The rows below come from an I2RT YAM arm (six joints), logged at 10 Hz.
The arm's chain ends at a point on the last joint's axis. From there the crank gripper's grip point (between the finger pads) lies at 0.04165 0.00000 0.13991 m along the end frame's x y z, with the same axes.
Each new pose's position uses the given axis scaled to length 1; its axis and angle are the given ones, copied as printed.
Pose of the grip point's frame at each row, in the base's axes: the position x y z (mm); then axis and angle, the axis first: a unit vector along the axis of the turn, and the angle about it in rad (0 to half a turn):
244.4, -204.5, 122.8, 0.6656, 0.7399, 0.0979, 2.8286
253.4, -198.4, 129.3, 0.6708, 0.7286, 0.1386, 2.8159
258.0, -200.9, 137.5, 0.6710, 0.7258, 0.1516, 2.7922
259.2, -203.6, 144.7, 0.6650, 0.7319, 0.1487, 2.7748
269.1, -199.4, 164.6, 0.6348, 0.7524, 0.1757, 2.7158
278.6, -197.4, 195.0, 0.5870, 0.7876, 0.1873, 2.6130
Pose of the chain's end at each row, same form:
198.4, -236.9, 257.5, 0.6656, 0.7399, 0.0979, 2.8286
198.4, -237.4, 258.8, 0.6708, 0.7286, 0.1386, 2.8159
198.4, -240.1, 264.9, 0.6710, 0.7258, 0.1516, 2.7922
199.0, -241.1, 272.3, 0.6650, 0.7319, 0.1487, 2.7748
201.7, -239.1, 287.8, 0.6348, 0.7524, 0.1757, 2.7158
203.6, -234.3, 314.7, 0.5870, 0.7876, 0.1873, 2.6130

